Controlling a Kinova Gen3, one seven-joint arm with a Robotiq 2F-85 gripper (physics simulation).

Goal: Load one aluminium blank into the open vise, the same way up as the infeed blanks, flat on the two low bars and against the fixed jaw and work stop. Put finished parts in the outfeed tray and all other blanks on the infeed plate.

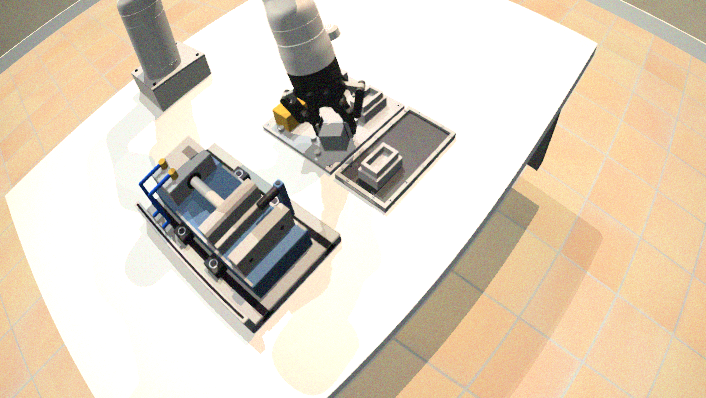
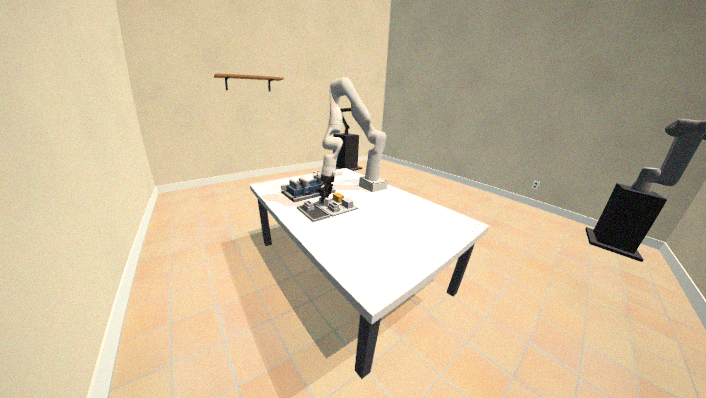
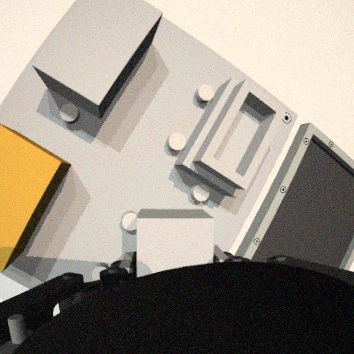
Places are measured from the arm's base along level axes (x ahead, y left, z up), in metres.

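Where they show: gripper, fingertip midpoint: (image 1: 338, 135) (image 2: 324, 202) (image 3: 171, 264); arm's base, link origin: (image 1: 163, 67) (image 2: 371, 178).
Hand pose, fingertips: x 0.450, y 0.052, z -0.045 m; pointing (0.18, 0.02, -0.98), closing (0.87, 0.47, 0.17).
Things, the pixels of their top centre, and the offset from my fingertips. "pt": a spot on its surface instead.
- plain grey aluminium blank, top centre: (image 3: 182, 279) (image 1: 335, 121) dx -0.003, dy +0.002, dz +0.032 m
- infeed plate, top centre: (image 3: 128, 166) (image 1: 332, 113) (image 2: 335, 204) dx -0.046, dy +0.043, dz -0.010 m
- plain grey blank, top centre: (image 3: 99, 34) (image 2: 347, 200) dx -0.089, dy +0.093, dz +0.026 m
- yellow block, top centre: (image 1: 291, 103) (image 2: 338, 194) dx -0.099, dy +0.003, dz +0.026 m
- stepped part with a pocket, top centre: (image 3: 246, 132) (image 1: 366, 95) (image 2: 333, 203) dx +0.001, dy +0.084, dz +0.025 m
- blue vise, top centre: (image 1: 208, 194) (image 2: 308, 177) dx -0.044, dy -0.228, dz +0.081 m
- pocketed part, top centre: (image 1: 379, 157) (image 2: 308, 202) dx +0.093, dy -0.017, dz +0.023 m
- vise's upright post with a black rod, surface spot: (image 1: 270, 195) pt dx +0.033, dy -0.178, dz +0.077 m
My gripper (image 1: 335, 131) (image 2: 325, 199) (image 3: 171, 264) is shut on a plain grey aluminium blank (image 1: 334, 138) (image 3: 175, 242), at the front corner of the infeed plate (image 1: 300, 149) (image 3: 130, 172). The blank is upright and turned relative to the plate edges; whether it touches the plate is unclear. Another plain grey blank (image 3: 100, 55) (image 2: 348, 203) stands on the plate, beside a yellow block (image 1: 285, 117) (image 2: 338, 197) (image 3: 30, 195) and a stepped part with a pocket (image 1: 374, 106) (image 3: 225, 127). The blue vise (image 1: 280, 257) is open between its moving jaw (image 1: 232, 207) and fixed jaw (image 1: 265, 235).
A pocketed part (image 1: 381, 175) stands in the near end of the outfeed tray (image 1: 422, 172) (image 3: 293, 172), right beside the infeed plate. The vise's upright post with a black rod (image 1: 270, 195) and blue pipes with yellow tips (image 1: 155, 186) rise beside the jaws. The robot base (image 1: 175, 82) (image 2: 373, 184) stands behind.
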